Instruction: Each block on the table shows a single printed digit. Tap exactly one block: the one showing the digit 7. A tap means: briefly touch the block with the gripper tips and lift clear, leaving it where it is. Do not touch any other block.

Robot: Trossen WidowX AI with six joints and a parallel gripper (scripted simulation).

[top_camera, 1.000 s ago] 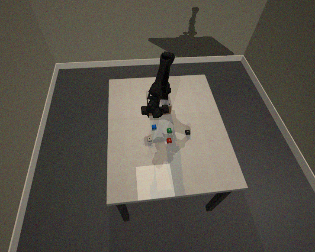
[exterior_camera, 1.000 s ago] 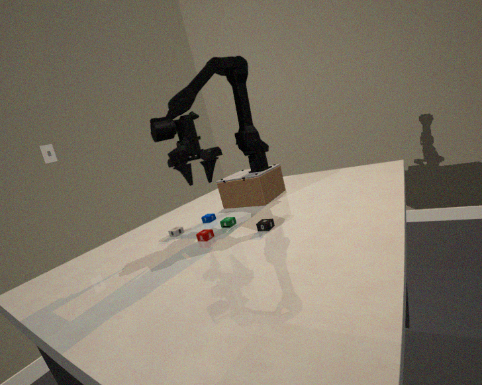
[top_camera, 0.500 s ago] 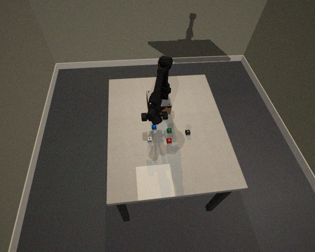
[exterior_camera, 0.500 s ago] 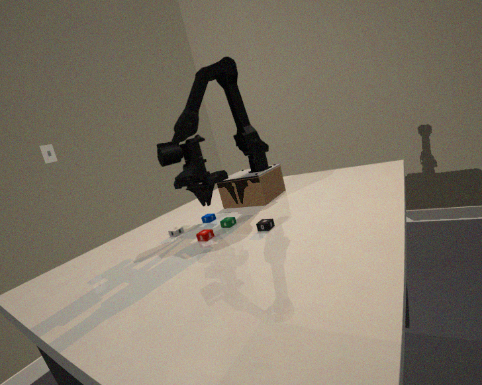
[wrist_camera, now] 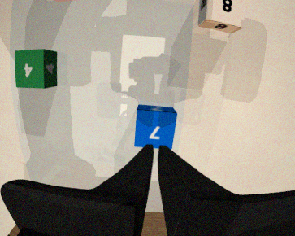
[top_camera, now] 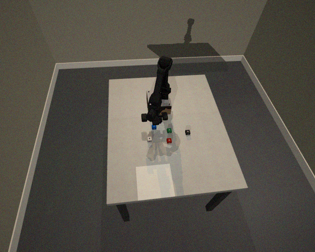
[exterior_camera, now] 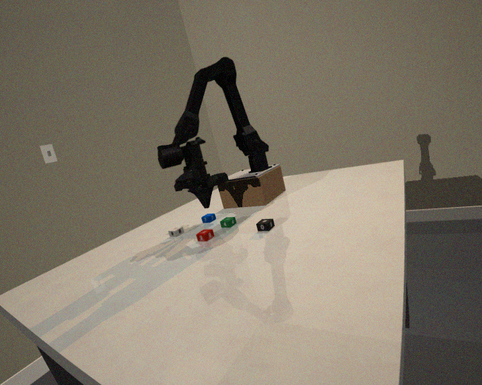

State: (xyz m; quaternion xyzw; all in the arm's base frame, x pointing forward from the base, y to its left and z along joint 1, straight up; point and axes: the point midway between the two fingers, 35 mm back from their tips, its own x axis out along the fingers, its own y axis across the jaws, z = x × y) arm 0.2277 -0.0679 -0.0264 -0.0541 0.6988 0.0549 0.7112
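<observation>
The blue block lies 30 mm below my gripper tip. The rest, counted from my gripper tip: white block: 120 mm ahead, 30 mm to the right, 30 mm below; then green block: 120 mm to the left, 30 mm below, 30 mm ahead; then red block: 120 mm ahead, 110 mm to the left, 30 mm below.
</observation>
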